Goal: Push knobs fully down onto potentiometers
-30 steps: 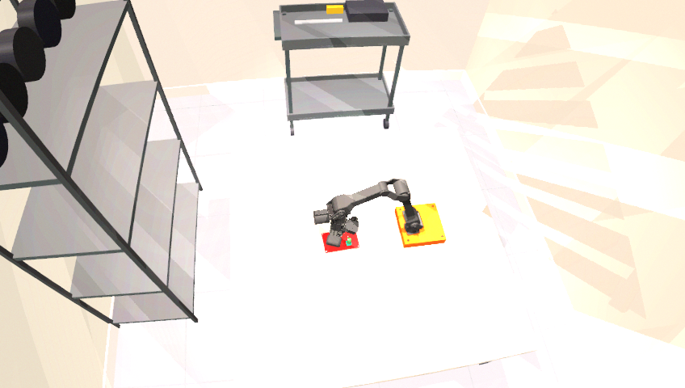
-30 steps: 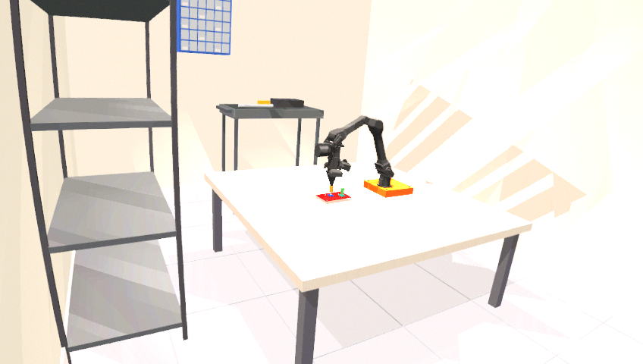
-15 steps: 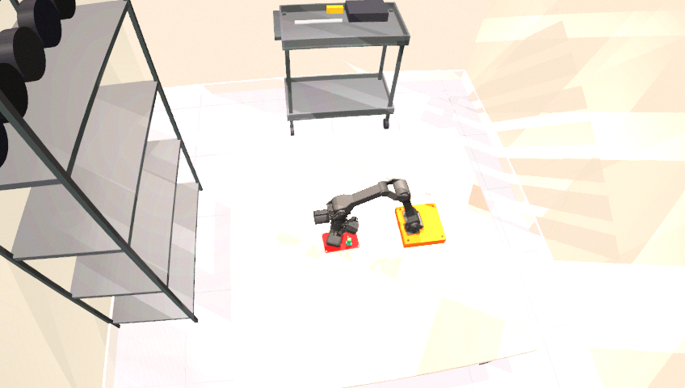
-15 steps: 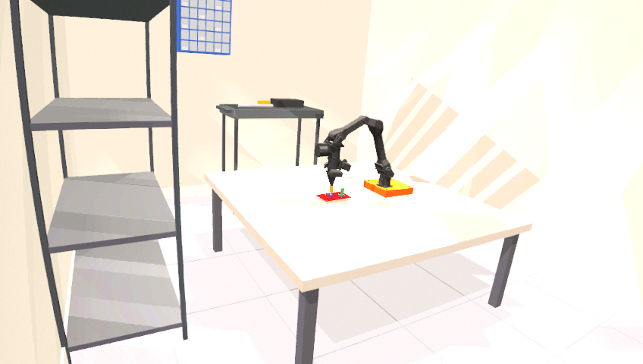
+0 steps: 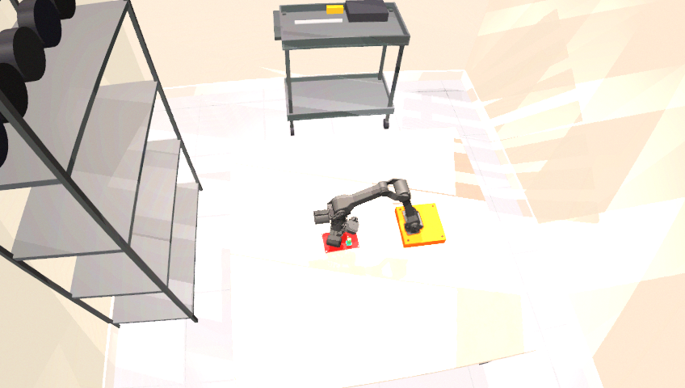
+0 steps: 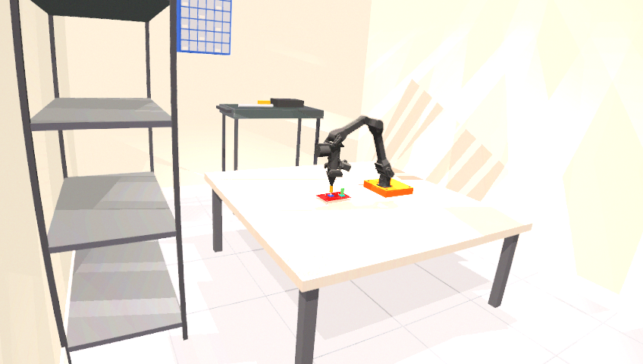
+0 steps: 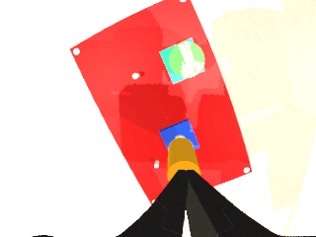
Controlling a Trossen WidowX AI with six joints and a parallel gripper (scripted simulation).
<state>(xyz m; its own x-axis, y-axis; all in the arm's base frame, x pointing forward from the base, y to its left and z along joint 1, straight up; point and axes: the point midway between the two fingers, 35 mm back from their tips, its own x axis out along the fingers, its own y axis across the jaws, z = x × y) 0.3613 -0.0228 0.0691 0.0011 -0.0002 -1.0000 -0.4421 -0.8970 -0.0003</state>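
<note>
Now: the green knob 5 cm behind my gripper tip, 3 cm to the left of it and 2 cm below it. From my gripper tip the other things lie so: orange knob 2 cm below.
</note>
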